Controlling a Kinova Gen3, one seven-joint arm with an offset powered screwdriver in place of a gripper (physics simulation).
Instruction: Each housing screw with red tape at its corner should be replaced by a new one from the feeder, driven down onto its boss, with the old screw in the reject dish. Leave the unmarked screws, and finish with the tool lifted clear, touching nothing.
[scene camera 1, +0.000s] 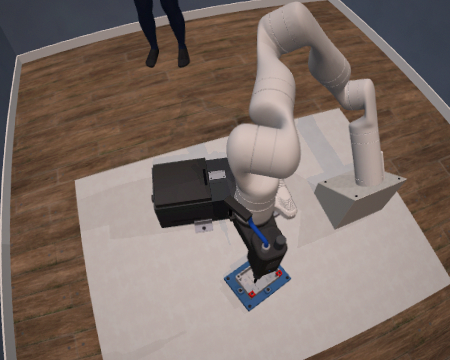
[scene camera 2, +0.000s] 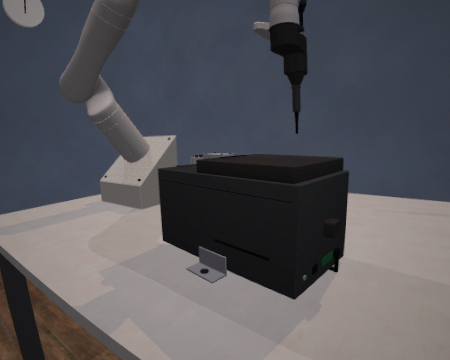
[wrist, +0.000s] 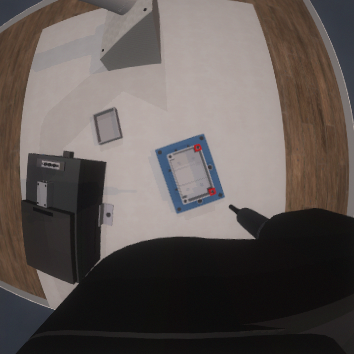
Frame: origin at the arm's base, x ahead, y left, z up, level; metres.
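Seen in the pictures: hand, tool point: (scene camera 1: 254, 282) (scene camera 2: 296, 134) (wrist: 230, 206); arm's base, link origin: (scene camera 1: 369, 181) (scene camera 2: 138, 152) (wrist: 129, 0).
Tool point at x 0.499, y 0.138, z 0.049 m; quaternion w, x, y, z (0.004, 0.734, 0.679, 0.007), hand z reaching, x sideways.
Note:
Pixels of each thing's top centre, then the offset from my tool point to it.
- screwdriver tool, top centre: (wrist: 244, 216) (scene camera 1: 257, 275) (scene camera 2: 296, 111) dx +0.000, dy +0.000, dz +0.064 m
- pale housing, top centre: (wrist: 191, 173) (scene camera 1: 259, 274) dx -0.050, dy -0.043, dz -0.148 m
- blue fixture, top centre: (wrist: 190, 173) (scene camera 1: 258, 277) dx -0.050, dy -0.044, dz -0.175 m
- black feeder, top centre: (scene camera 2: 244, 154) (wrist: 41, 222) (scene camera 1: 196, 177) dx +0.011, dy -0.371, dz -0.033 m
- grey reject dish, top centre: (wrist: 105, 124) dx -0.204, dy -0.247, dz -0.183 m
My screwdriver tool (scene camera 1: 256, 281) (scene camera 2: 296, 132) (wrist: 231, 206) points down with a bare-looking tip, no screw visible on it. In scene camera 2 the tip is in the air, higher than the feeder's top. In scene camera 1 it overlaps the housing. The pale housing (scene camera 1: 246, 283) (wrist: 189, 172) sits in a blue fixture (scene camera 1: 259, 297) (wrist: 213, 177). Red tape marks two corners, one (scene camera 1: 279, 273) (wrist: 198, 147) and another (scene camera 1: 252, 294) (wrist: 212, 191); their screws are too small to judge. The black feeder (scene camera 1: 182, 182) (scene camera 2: 230, 215) (wrist: 50, 240) stands apart. The grey reject dish (wrist: 108, 126) looks empty.
A small metal bracket (scene camera 1: 204, 226) (scene camera 2: 212, 268) (wrist: 108, 215) with a dark hole is beside the feeder. The grey wedge-shaped arm base (scene camera 1: 352, 205) (scene camera 2: 122, 194) (wrist: 137, 47) stands on the table. The arm hides the dish in scene camera 1. A person's legs (scene camera 1: 177, 35) show beyond the table.

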